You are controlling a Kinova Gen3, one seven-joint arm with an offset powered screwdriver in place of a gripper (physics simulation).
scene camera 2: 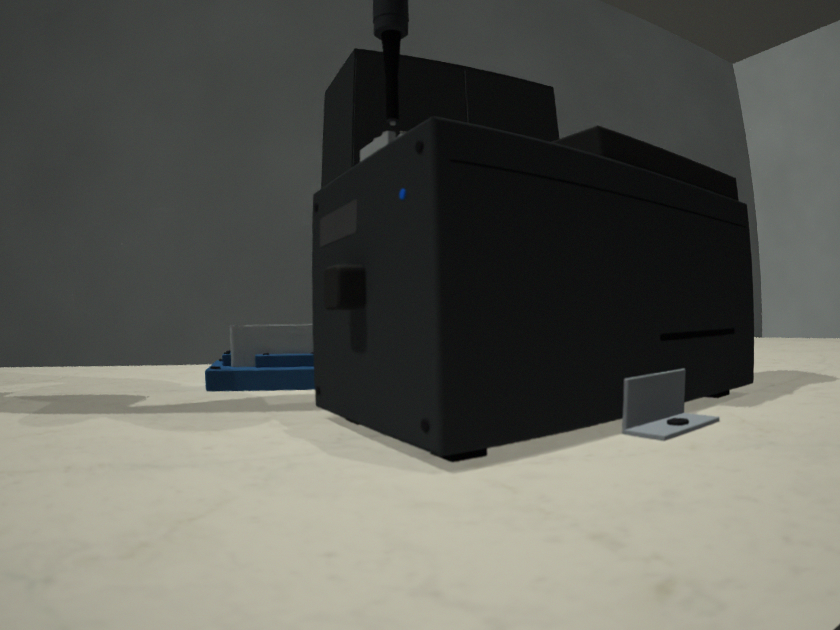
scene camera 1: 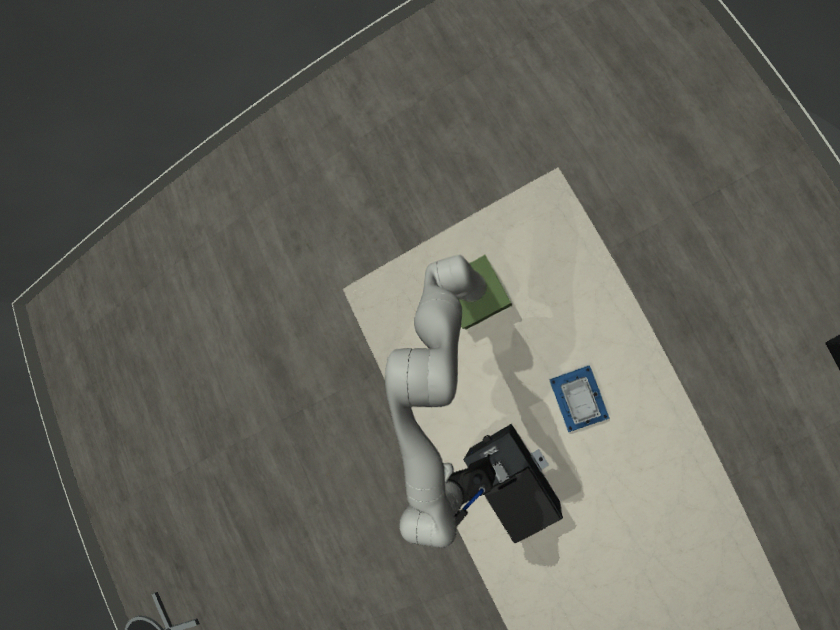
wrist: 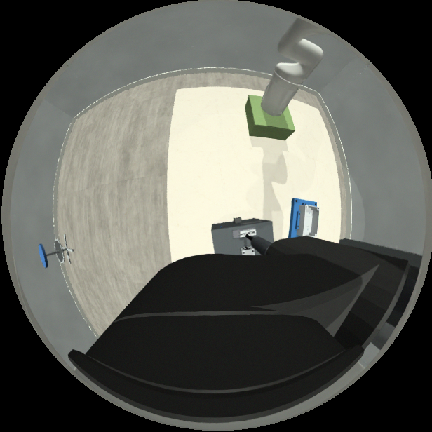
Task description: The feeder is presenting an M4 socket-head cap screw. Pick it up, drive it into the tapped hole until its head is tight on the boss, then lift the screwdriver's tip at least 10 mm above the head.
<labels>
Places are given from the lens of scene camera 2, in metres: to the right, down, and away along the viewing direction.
blue fixture (scene camera 2: pixel 227 378): -0.18, 0.06, 0.48
black feeder (scene camera 2: pixel 502 307): 0.03, 0.00, 0.23
The marked spots on the black feeder and the blue fixture are 0.34 m apart.
</labels>
